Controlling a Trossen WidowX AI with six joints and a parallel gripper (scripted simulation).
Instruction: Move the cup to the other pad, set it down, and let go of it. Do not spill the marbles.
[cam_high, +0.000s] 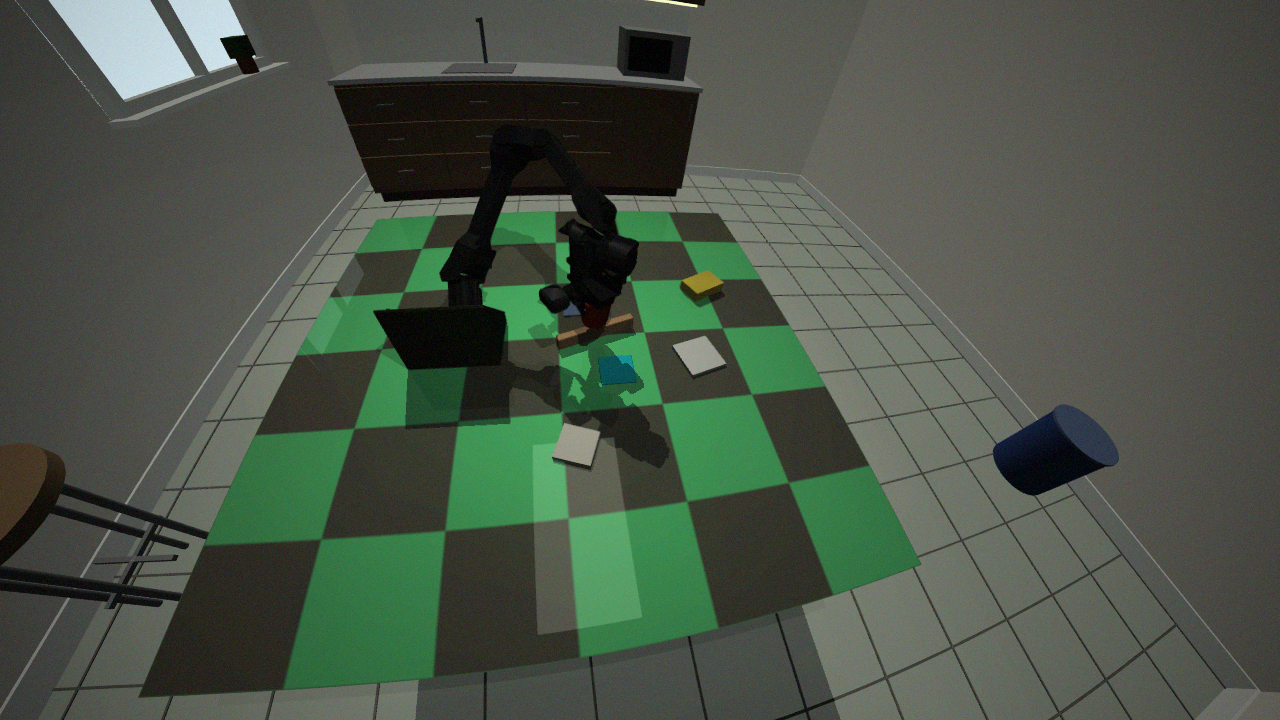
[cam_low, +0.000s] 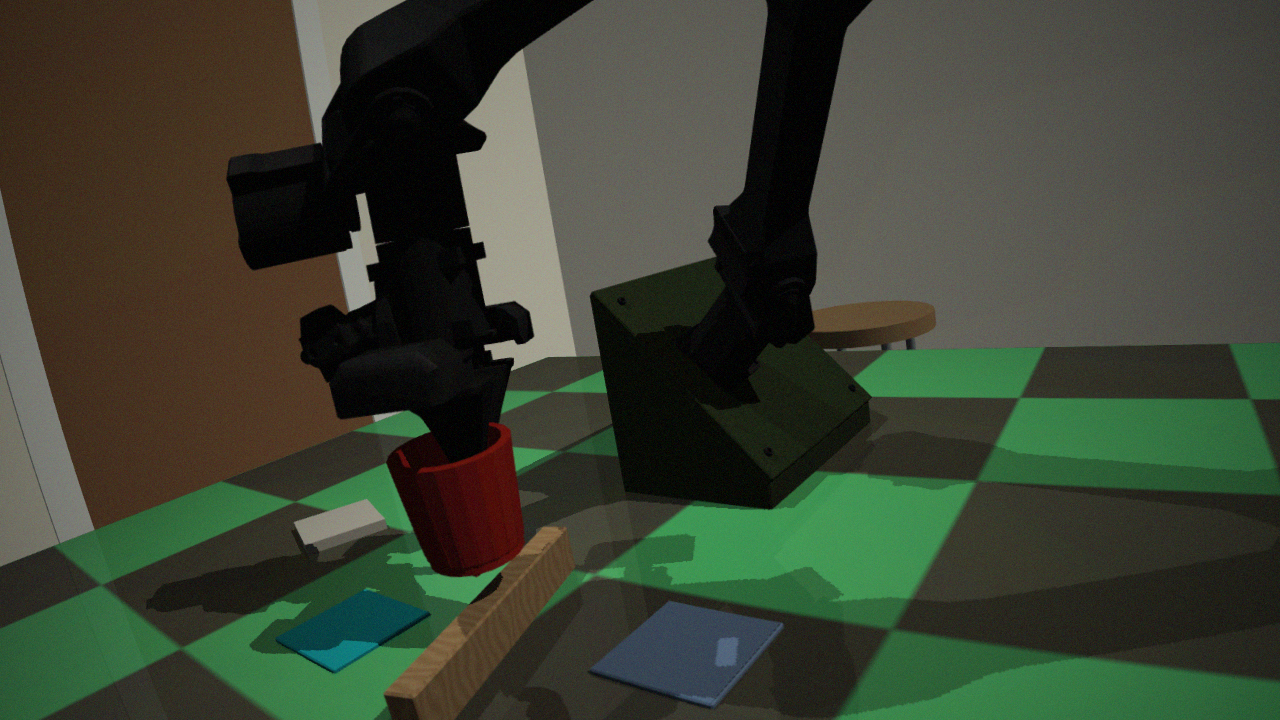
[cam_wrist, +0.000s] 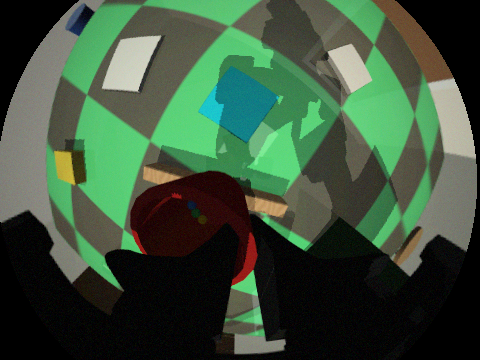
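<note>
Now: gripper tip 10 cm to the left of the teal pad, 10 cm above it and 6 cm short of it. Round my gripper tip: yellow block: 37 cm ahead, 17 cm to the left, 8 cm below; red cup: 3 cm ahead, 1 cm to the left; wooden block: 9 cm below, 3 cm ahead, 2 cm to the left.
</note>
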